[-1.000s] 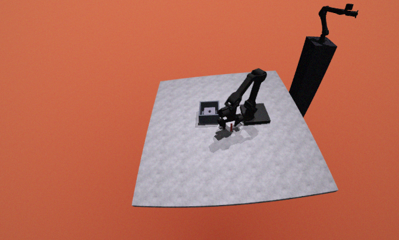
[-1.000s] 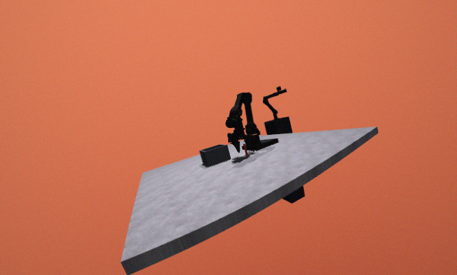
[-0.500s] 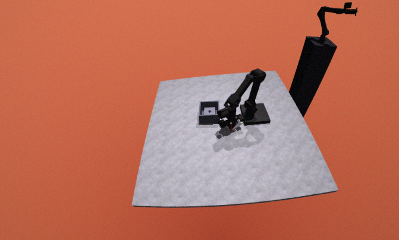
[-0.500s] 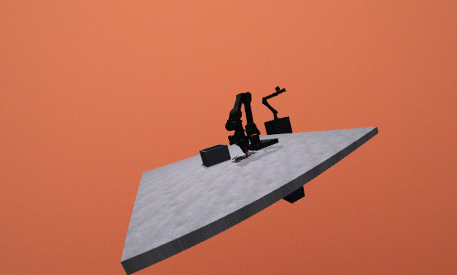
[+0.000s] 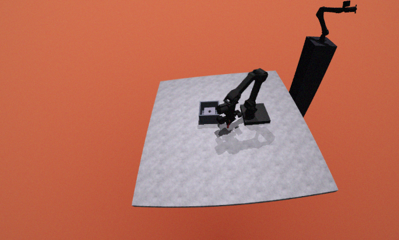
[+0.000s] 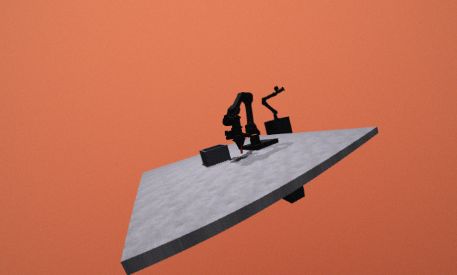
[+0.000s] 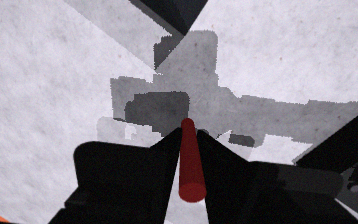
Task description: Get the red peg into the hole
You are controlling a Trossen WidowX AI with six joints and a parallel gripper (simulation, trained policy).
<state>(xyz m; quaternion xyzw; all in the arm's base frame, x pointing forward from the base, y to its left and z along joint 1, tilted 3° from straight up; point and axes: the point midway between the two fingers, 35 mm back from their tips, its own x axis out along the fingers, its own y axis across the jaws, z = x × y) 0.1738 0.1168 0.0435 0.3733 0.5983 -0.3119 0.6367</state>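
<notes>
Right now the light plate is 150 mm ahead of my gripper tip and 130 mm to the right of it. Also, from my gripper tip: red peg (10 mm above); then dark box (150 mm ahead, 130 mm to the right, 20 mm below).
</notes>
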